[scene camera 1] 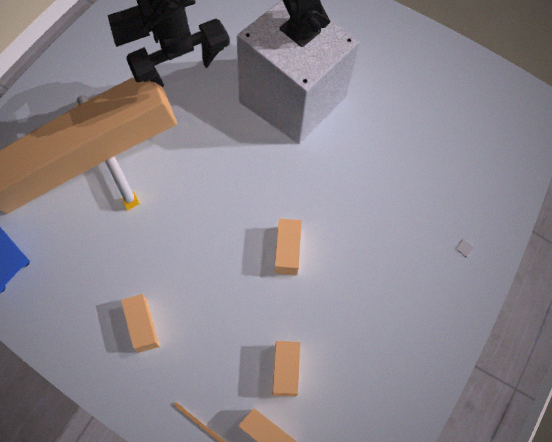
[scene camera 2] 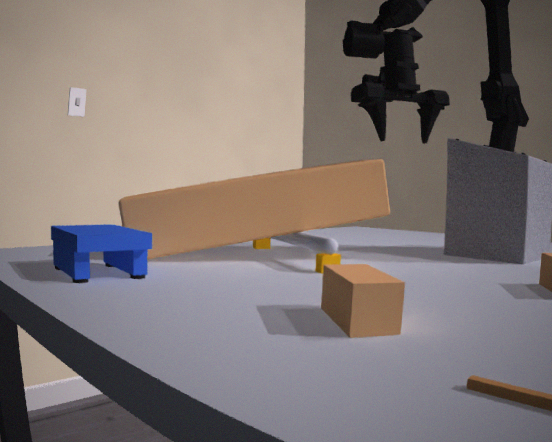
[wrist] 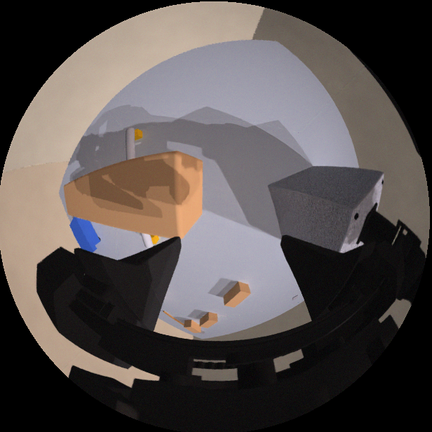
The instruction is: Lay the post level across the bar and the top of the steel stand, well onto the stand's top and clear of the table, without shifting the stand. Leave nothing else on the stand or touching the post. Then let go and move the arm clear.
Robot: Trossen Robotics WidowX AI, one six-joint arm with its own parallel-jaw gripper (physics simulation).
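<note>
The long orange-brown post [scene camera 1: 90, 135] [scene camera 2: 255, 205] [wrist: 190, 200] lies tilted across the grey bar [scene camera 1: 120, 177] [scene camera 2: 325, 245] [wrist: 130, 145]. Its end nearer the arm is raised; its other end is down at table level, behind the blue stand in scene camera 2. The blue stand [scene camera 1: 10, 260] [scene camera 2: 100, 237] [wrist: 84, 234], on short legs with black feet, stands beside the post's low end; its visible top is bare. Whether stand and post touch cannot be told. My gripper [scene camera 1: 184, 75] [scene camera 2: 404, 141] [wrist: 233, 241] is open and empty, above and beyond the post's raised end.
The arm's grey speckled pedestal [scene camera 1: 270, 90] [scene camera 2: 485, 205] [wrist: 315, 200] stands beside the gripper. Several wooden blocks, including one block [scene camera 1: 140, 322] [scene camera 2: 375, 305] and another block [scene camera 1: 289, 245], lie on the table. A thin stick [scene camera 1: 197, 421] [scene camera 2: 510, 392] and a small grey tile [scene camera 1: 464, 248] lie farther off.
</note>
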